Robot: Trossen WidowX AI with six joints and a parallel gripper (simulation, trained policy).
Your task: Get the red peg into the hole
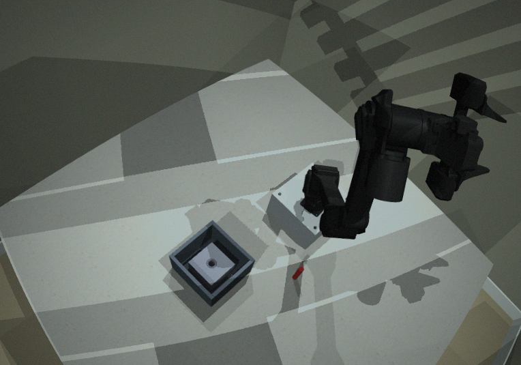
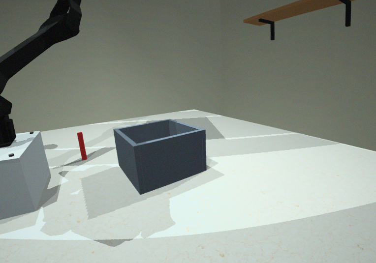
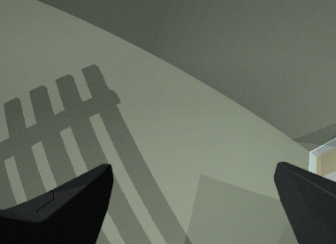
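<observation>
Right now the red peg is 63 cm below my gripper tip, 14 cm to the right of it and 10 cm ahead of it. The rest, counted from my gripper tip: box: 65 cm below, 33 cm to the right, 26 cm ahead; plate: 63 cm below, 33 cm to the right, 26 cm ahead.
</observation>
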